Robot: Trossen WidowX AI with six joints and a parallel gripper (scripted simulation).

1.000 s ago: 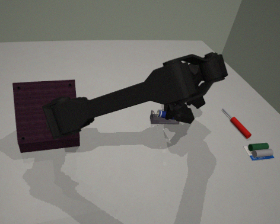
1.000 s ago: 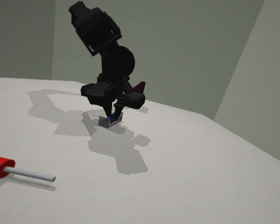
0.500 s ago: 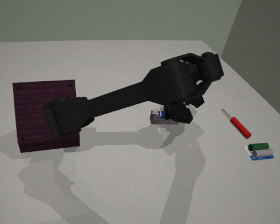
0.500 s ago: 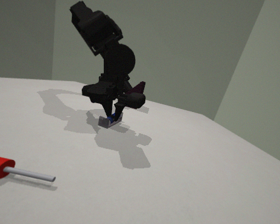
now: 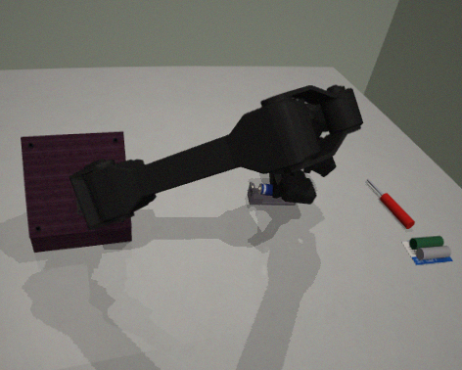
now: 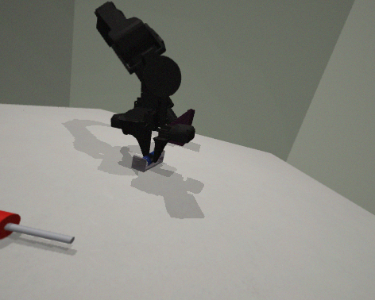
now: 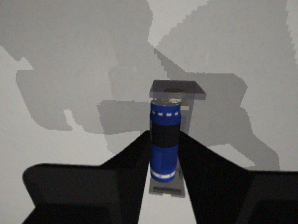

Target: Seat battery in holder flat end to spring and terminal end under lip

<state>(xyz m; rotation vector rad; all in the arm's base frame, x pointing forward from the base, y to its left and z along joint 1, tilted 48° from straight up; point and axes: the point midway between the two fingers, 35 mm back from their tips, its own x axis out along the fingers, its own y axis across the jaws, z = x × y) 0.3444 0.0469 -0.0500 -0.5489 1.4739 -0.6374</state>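
My gripper tip is 10 mm below the blue battery. From my gripper tip the other things lie so: red-handled screwdriver (260 mm ahead, 30 mm to the right).
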